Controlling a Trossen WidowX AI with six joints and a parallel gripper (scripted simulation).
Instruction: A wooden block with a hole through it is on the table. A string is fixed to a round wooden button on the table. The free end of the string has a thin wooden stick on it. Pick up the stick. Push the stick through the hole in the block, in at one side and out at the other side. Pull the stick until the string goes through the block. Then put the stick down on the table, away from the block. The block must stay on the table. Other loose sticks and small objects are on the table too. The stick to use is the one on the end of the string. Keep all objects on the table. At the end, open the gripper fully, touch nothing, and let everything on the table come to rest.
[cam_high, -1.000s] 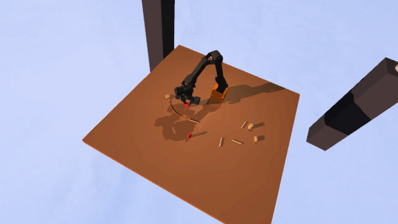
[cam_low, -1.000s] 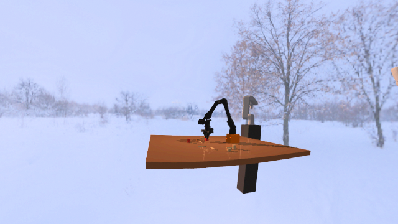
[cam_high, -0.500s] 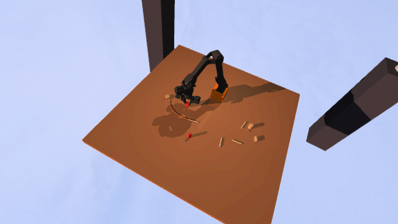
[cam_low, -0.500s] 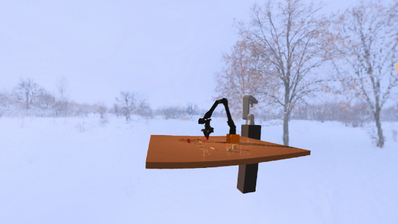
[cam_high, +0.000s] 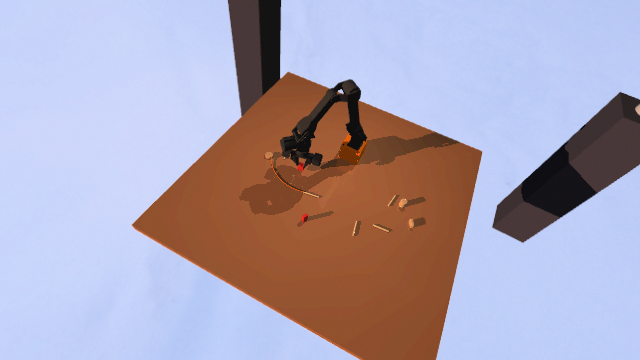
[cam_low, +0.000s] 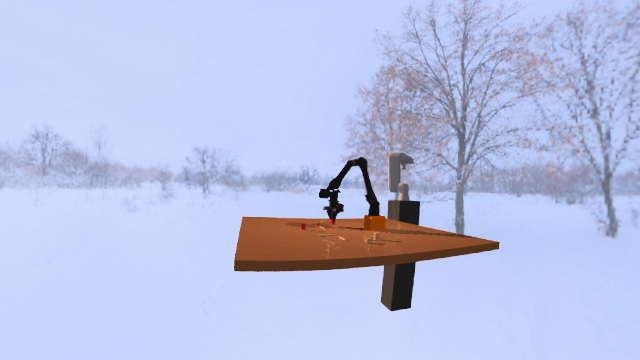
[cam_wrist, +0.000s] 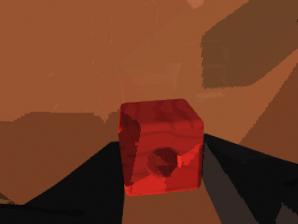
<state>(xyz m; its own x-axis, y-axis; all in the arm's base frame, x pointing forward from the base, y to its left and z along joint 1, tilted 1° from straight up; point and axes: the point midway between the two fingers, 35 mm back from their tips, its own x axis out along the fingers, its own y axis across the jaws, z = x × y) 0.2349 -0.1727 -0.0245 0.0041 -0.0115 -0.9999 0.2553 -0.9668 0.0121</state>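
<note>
Now: the thin wooden stick 10 cm to the left of my gripper tip, 10 cm ahead of it and 3 cm below it. The rest, counted from my gripper tip: red object: 23 cm ahead, 16 cm to the left, 1 cm below; then round wooden button: 18 cm to the right, 2 cm below, 1 cm ahead; then red block: right at my gripper tip.
</note>
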